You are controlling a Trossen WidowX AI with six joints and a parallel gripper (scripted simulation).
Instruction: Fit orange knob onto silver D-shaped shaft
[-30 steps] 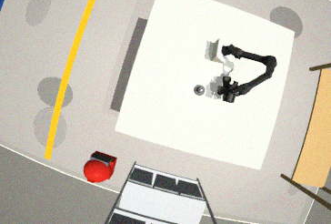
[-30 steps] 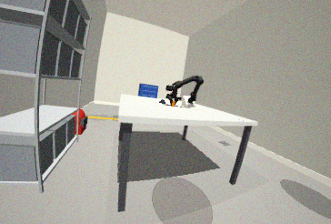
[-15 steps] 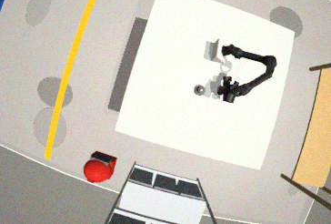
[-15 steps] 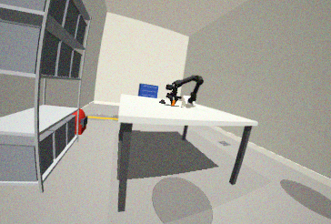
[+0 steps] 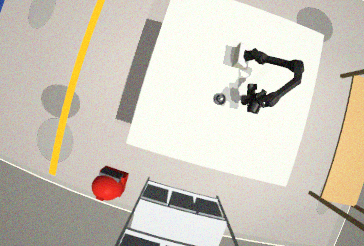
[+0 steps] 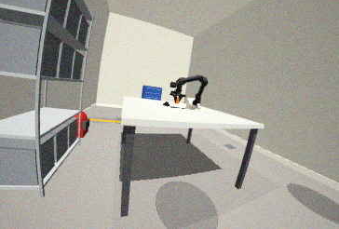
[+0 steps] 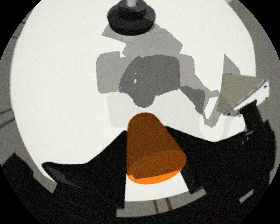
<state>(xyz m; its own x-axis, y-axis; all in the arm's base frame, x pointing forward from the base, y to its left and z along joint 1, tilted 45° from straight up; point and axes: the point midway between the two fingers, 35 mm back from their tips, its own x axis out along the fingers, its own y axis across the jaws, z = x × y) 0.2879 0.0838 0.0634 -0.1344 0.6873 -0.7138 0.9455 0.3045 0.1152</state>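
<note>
The dark round pedestal lies 17 cm to the right of my gripper tip, 6 cm ahead of it and 3 cm below it. From my gripper tip the other things lie so: orange knob 4 cm above.
</note>
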